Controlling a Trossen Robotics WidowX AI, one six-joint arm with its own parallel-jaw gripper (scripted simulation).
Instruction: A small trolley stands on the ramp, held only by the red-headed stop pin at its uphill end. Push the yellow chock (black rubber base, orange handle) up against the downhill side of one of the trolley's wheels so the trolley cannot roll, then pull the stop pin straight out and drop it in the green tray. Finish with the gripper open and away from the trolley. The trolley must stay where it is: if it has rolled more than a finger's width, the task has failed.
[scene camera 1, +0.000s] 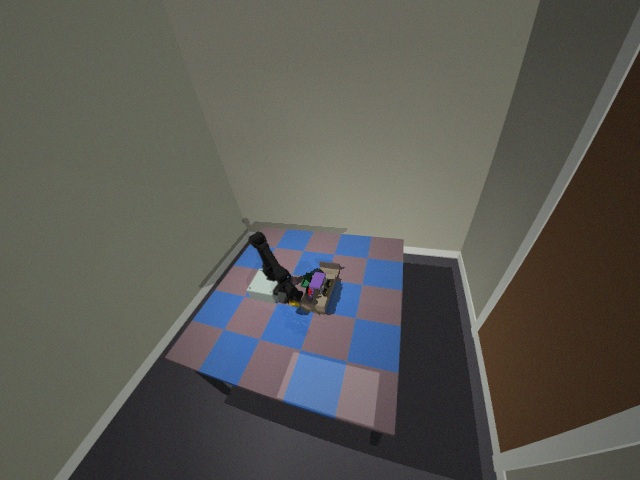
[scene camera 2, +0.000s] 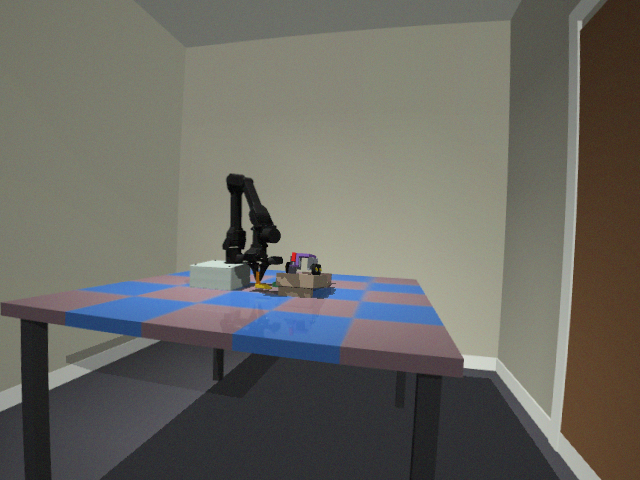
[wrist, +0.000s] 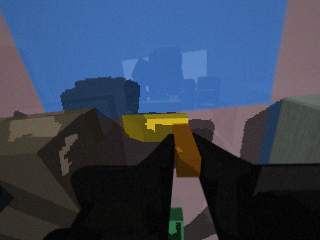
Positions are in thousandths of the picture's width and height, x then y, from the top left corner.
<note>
The gripper (scene camera 2: 404, 584) holds a yellow chock (wrist: 452, 531).
The gripper also shows in the wrist view (wrist: 567, 577).
</note>
